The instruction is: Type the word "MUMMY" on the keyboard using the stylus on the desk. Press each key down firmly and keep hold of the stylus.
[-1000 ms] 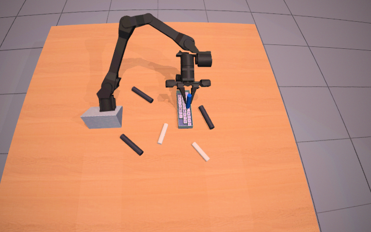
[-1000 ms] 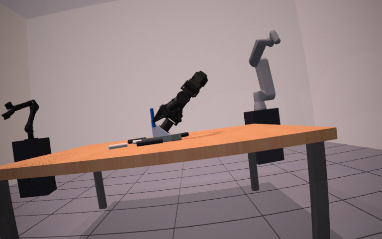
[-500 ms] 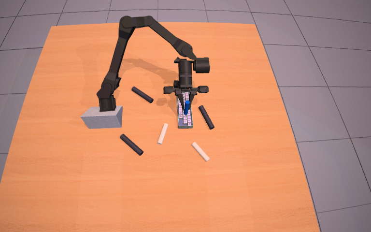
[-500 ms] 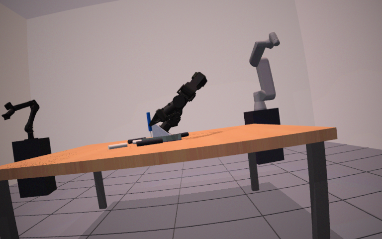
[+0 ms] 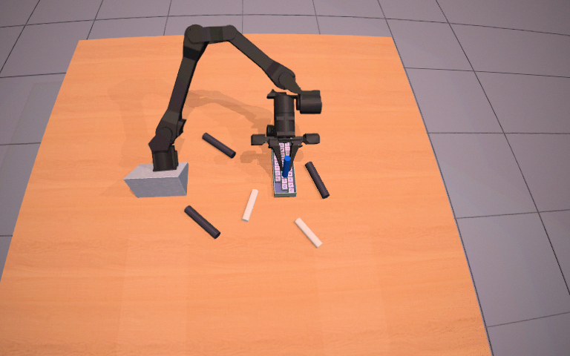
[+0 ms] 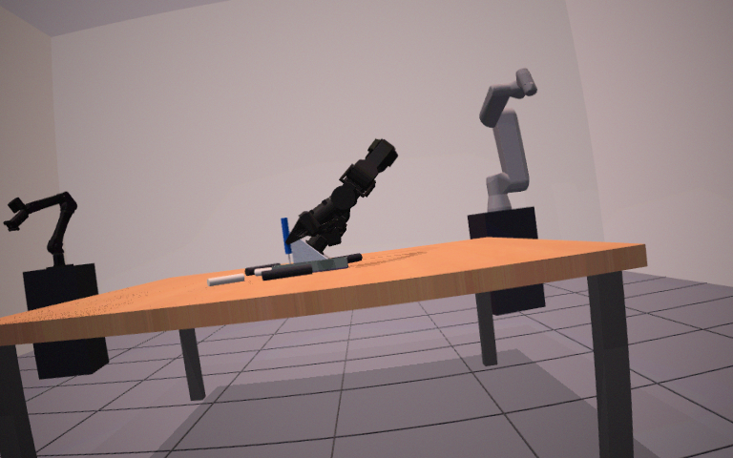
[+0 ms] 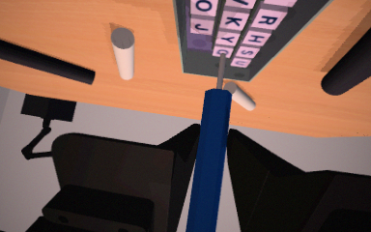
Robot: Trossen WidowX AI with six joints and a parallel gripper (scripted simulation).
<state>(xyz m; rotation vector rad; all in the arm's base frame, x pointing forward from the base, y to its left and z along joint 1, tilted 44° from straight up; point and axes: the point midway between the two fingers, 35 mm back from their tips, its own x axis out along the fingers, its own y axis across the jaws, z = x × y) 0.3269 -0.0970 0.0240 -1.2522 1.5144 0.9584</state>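
Right now my gripper tip is 1 cm above the blue stylus. Round my gripper tip: grey stylus tip (5 cm below).
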